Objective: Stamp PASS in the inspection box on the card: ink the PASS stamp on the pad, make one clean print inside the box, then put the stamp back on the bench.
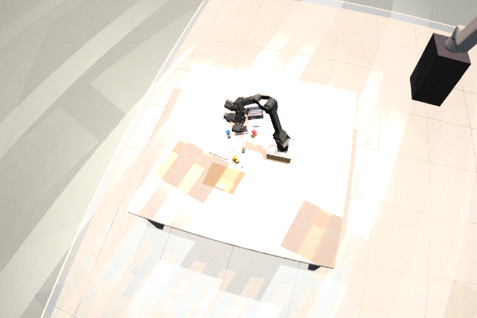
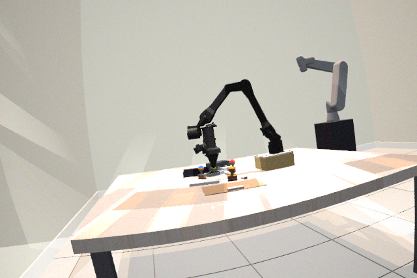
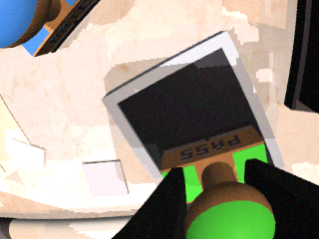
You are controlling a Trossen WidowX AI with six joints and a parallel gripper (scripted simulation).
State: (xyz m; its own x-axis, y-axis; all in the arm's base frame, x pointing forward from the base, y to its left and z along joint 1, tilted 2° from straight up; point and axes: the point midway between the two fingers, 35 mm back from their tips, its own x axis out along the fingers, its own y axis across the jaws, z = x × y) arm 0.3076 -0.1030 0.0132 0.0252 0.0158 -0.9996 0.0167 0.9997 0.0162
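Now: gripper tip right at the green-knobbed stamp. Round my gripper tip: dark ink pad 3 cm below; then red-knobbed stamp 10 cm behind, 2 cm to the left, 2 cm below; then blue-knobbed stamp 7 cm ahead, 6 cm to the left, 2 cm below.
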